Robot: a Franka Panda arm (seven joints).
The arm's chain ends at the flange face. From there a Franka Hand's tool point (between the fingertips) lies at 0.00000 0.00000 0.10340 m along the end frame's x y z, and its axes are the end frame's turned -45 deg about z.
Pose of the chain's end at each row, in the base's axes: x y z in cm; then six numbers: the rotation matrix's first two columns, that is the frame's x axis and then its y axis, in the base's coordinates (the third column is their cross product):
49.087, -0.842, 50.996, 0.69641, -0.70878, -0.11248, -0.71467, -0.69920, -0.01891
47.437, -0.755, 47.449, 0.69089, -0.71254, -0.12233, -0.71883, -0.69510, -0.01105
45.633, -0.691, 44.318, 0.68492, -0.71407, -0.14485, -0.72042, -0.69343, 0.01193
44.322, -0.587, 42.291, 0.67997, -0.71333, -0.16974, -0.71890, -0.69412, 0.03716
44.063, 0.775, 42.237, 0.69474, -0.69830, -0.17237, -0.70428, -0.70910, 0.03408
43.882, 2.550, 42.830, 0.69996, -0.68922, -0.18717, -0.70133, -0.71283, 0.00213
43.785, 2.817, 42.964, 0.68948, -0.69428, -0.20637, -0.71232, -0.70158, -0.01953
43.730, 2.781, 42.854, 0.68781, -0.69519, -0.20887, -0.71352, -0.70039, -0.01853
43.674, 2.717, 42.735, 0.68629, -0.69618, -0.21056, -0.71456, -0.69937, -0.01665
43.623, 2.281, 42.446, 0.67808, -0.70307, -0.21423, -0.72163, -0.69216, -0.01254
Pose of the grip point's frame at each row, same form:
48.412, 0.125, 40.723, 0.99778, -0.00677, -0.06616, -0.01291, -0.99559, -0.09291
46.639, 0.233, 37.187, 0.99682, -0.01233, -0.07869, -0.01976, -0.99535, -0.09431
44.506, 0.304, 34.088, 0.99373, -0.01459, -0.11086, -0.02510, -0.99525, -0.09399
42.830, 0.413, 32.108, 0.98915, -0.01358, -0.14630, -0.02753, -0.99522, -0.09375
42.553, 1.785, 32.058, 0.98926, 0.00764, -0.14598, -0.00675, -0.99518, -0.09779
42.487, 3.892, 32.673, 0.99086, 0.01669, -0.13386, -0.00097, -0.99140, -0.13084
42.428, 4.476, 32.849, 0.99122, 0.00516, -0.13212, -0.01615, -0.98702, -0.15974
42.351, 4.454, 32.744, 0.99089, 0.00368, -0.13459, -0.01818, -0.98682, -0.16080
42.271, 4.391, 32.628, 0.99055, 0.00226, -0.13712, -0.01999, -0.98680, -0.16066
42.181, 3.967, 32.347, 0.98974, -0.00771, -0.14262, -0.03079, -0.98658, -0.16035

